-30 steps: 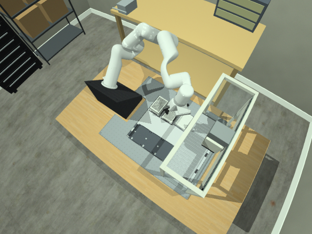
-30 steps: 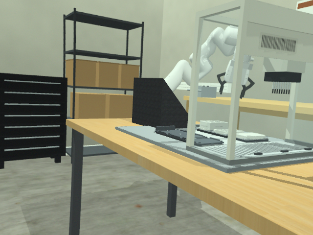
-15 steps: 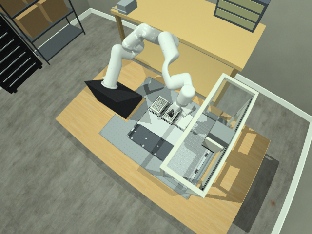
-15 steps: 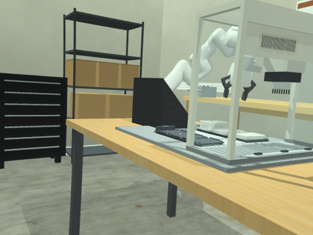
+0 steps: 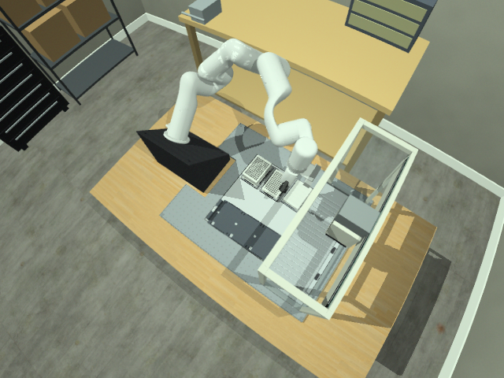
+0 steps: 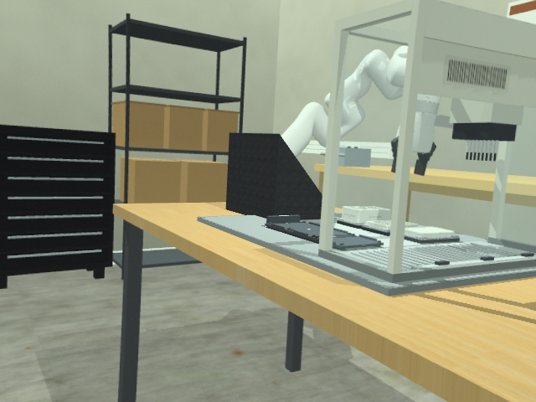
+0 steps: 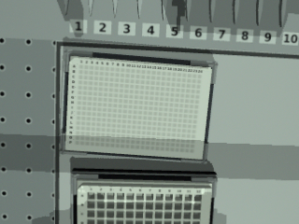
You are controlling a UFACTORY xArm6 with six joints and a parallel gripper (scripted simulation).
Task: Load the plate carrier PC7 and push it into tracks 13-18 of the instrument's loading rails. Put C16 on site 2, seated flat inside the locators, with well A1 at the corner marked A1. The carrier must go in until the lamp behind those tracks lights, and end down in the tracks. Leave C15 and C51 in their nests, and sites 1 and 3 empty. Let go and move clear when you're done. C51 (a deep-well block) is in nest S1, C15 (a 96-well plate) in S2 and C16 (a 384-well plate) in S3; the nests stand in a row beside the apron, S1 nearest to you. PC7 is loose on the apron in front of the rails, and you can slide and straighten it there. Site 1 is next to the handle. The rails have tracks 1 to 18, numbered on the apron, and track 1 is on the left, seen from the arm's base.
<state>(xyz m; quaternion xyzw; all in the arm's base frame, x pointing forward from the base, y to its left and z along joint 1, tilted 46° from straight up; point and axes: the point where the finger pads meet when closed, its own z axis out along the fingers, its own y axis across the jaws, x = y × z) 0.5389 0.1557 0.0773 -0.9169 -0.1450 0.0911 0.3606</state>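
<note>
Right now my hand is 40 mm short of the nest S3, 50 mm to the right of it and 180 mm above it. From my hand the other things lie so: post: 180 mm ahead, 350 mm to the right, 70 mm above; then carrier PC7: 30 mm behind, 240 mm to the right, 170 mm below.
</note>
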